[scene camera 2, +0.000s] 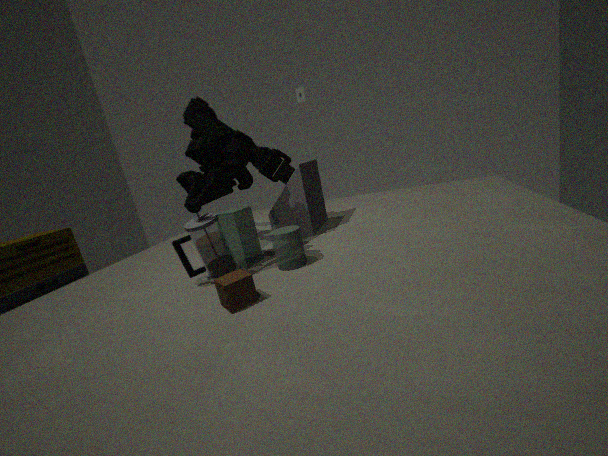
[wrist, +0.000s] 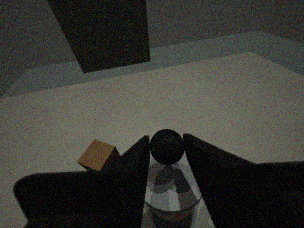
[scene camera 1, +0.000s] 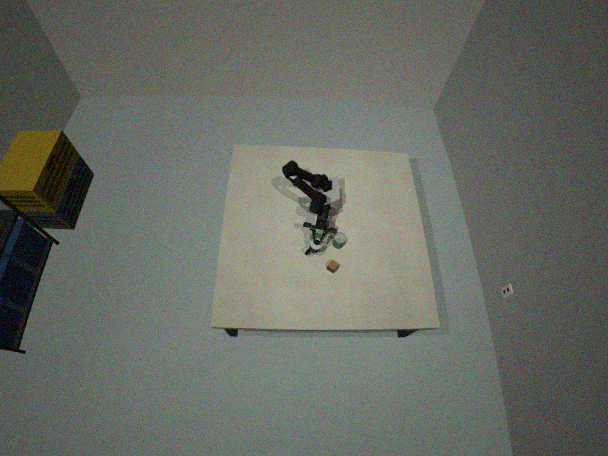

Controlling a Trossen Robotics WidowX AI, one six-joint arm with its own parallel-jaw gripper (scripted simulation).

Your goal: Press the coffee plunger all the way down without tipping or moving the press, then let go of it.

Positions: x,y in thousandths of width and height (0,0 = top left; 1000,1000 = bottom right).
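Observation:
Glass coffee press (scene camera 2: 338,510). Pale green box (scene camera 2: 392,495); in the wrist view, out of frame. Orange-brown cube (scene camera 2: 389,637), also in the wrist view (wrist: 324,682). My gripper (scene camera 2: 315,453), wrist view too (wrist: 548,612).

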